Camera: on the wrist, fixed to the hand. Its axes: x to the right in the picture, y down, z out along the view.
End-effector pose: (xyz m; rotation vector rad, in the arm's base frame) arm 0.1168 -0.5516 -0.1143 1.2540 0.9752 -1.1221
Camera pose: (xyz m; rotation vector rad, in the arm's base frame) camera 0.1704 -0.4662 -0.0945 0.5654 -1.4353 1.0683
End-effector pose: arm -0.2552 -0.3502 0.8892 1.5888 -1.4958 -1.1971
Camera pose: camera -0.1976 -0.3531 0.9742 -1.7835 -1.6056 0.3465
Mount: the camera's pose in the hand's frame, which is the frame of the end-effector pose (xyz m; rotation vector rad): -0.0166 0.0546 -0.0854 0.2315 0.7232 -3.0237
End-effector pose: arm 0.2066 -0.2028 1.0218 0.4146 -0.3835 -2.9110
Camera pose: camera 0.2549 -0.2707 0.9618 -0.7378 -0.1667 0.1132
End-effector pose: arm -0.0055 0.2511 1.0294 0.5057 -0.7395 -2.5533
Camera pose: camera 0.0634 0.1824 0.9967 -1.0364 -0.3284 0.3348
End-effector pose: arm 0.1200 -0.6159 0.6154 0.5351 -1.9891 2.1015
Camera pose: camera 0.1036 -0.5336 0.5561 1.0534 0.5155 0.0088
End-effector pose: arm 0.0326 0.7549 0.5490 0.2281 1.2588 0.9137
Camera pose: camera -0.0687 0.7509 0.5655 -1.5945 0.8114 -1.8844
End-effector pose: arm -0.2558 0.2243 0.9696 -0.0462 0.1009 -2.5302
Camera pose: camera -0.2158 0.1945 0.8798 -0.4227 0.0362 0.6333
